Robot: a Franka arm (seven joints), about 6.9 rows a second.
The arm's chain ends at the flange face. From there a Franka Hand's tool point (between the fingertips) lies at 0.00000 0.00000 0.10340 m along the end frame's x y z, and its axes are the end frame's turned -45 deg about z.
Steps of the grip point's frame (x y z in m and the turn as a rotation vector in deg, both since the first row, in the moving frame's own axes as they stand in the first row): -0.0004, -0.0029, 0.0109, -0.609, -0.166, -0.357; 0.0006, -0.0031, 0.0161, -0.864, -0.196, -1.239; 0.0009, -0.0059, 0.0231, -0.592, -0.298, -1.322; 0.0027, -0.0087, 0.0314, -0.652, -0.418, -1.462; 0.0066, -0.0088, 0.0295, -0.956, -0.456, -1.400
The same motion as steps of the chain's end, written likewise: -0.0029, -0.0028, 0.0109, -0.548, 0.313, -0.357; -0.0026, -0.0040, 0.0161, -0.750, 0.472, -1.239; -0.0039, -0.0059, 0.0231, -0.629, 0.208, -1.322; -0.0046, -0.0094, 0.0314, -0.757, 0.165, -1.462; -0.0022, -0.0127, 0.0295, -0.998, 0.354, -1.400
